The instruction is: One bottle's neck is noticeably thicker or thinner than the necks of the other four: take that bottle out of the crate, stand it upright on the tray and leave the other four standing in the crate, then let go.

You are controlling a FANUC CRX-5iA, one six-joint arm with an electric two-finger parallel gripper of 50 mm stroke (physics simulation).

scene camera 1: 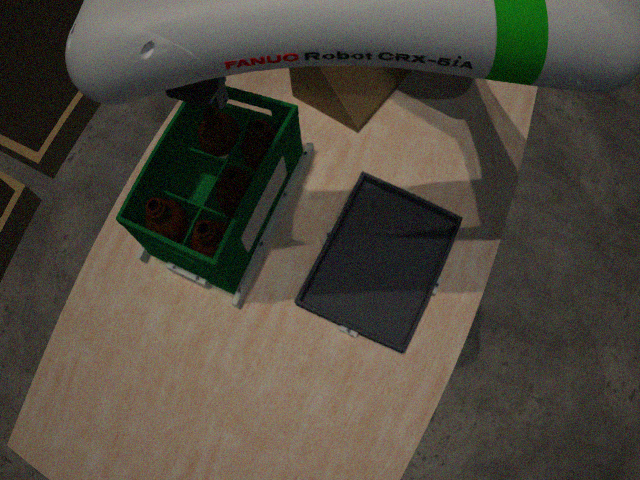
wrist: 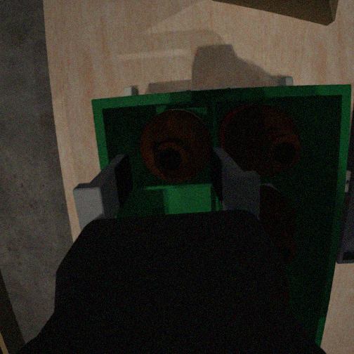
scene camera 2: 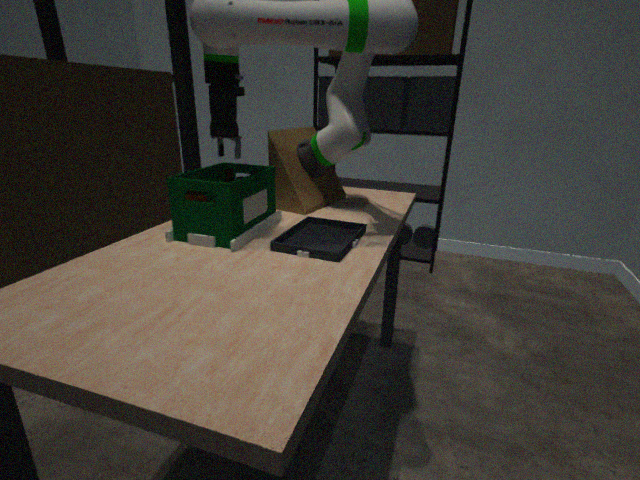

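Pixels of known places: gripper, fingertip midpoint: (scene camera 1: 208, 98) (scene camera 2: 229, 157); arm's base at its link origin: (scene camera 2: 310, 158).
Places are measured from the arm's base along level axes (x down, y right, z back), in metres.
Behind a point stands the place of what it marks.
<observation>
The green crate (scene camera 1: 232, 268) @[x 0.068, y -0.096, z -0.516 m] (scene camera 2: 206, 219) @[x 0.090, y -0.026, z -0.553 m] (wrist: 345, 150) holds five brown bottles upright. In scene camera 1 these are the far-left bottle (scene camera 1: 218, 135) @[x 0.042, y 0.060, z -0.361 m], far-right bottle (scene camera 1: 257, 140) @[x 0.018, y -0.014, z -0.343 m], middle-right bottle (scene camera 1: 233, 188) @[x 0.015, y -0.039, z -0.427 m], near-left bottle (scene camera 1: 166, 218) @[x 0.033, y 0.029, z -0.522 m] and near-right bottle (scene camera 1: 207, 237) @[x 0.007, y -0.059, z -0.510 m]. The middle-left compartment is empty. The wrist view shows the far-left bottle (wrist: 180, 125) and far-right bottle (wrist: 260, 132). Dim light hides which neck differs. My gripper (scene camera 2: 229, 155) @[x -0.038, y 0.078, z -0.345 m] (wrist: 169, 167) is open and empty, above the crate, its fingers either side of the far-left bottle's neck in the wrist view. The dark tray (scene camera 1: 377, 258) @[x 0.159, y -0.250, z -0.352 m] (scene camera 2: 320, 237) @[x 0.158, y -0.252, z -0.343 m] is empty.
A brown wedge-shaped block (scene camera 1: 341, 98) @[x 0.081, y -0.049, z -0.166 m] (scene camera 2: 294, 180) @[x 0.053, y -0.031, z -0.152 m] stands behind the crate and tray. Pale stops (scene camera 1: 188, 274) @[x 0.134, y -0.018, z -0.562 m] (scene camera 2: 201, 239) @[x 0.144, y -0.017, z -0.567 m] sit along the crate's foot. The arm (scene camera 1: 361, 36) @[x -0.395, y -0.218, z -0.384 m] (scene camera 2: 289, 25) @[x -0.367, y -0.193, z -0.404 m] passes over the far part of the table (scene camera 1: 206, 372) @[x 0.163, y -0.136, z -0.677 m] (scene camera 2: 196, 310) @[x 0.164, y -0.255, z -0.804 m].
</observation>
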